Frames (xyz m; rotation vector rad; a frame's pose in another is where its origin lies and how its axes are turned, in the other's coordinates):
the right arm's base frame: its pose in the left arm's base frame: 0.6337 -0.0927 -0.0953 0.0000 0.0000 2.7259
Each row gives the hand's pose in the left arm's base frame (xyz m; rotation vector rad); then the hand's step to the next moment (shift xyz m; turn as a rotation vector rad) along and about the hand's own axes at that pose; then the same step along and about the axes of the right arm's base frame.
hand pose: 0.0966 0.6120 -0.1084 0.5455 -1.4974 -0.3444
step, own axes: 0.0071 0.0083 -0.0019 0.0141 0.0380 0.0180
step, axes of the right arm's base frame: 0.0001 -0.0036 0.0105 0.0284 -0.0113 0.0322
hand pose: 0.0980 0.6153 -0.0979 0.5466 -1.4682 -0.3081
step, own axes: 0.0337 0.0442 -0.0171 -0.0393 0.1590 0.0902
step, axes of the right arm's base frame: -0.0040 -0.0264 0.0517 0.1601 -0.0819 0.0510
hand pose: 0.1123 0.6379 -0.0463 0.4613 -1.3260 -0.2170
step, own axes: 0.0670 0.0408 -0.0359 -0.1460 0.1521 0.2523
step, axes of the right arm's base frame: -0.0359 -0.0335 0.0710 0.3280 -0.0134 -0.0186
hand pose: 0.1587 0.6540 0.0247 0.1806 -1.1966 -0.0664
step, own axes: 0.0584 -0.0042 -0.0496 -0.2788 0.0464 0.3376
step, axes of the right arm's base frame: -0.0649 -0.0204 0.0354 0.4030 0.1218 -0.1289
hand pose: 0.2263 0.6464 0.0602 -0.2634 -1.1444 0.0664
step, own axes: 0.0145 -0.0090 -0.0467 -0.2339 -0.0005 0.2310
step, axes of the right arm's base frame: -0.0492 -0.0063 -0.0030 0.2787 0.1275 -0.1189
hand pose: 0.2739 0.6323 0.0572 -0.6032 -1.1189 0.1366
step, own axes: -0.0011 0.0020 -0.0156 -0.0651 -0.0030 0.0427
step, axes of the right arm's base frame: -0.0143 -0.0011 -0.0065 0.0565 0.0379 -0.0380
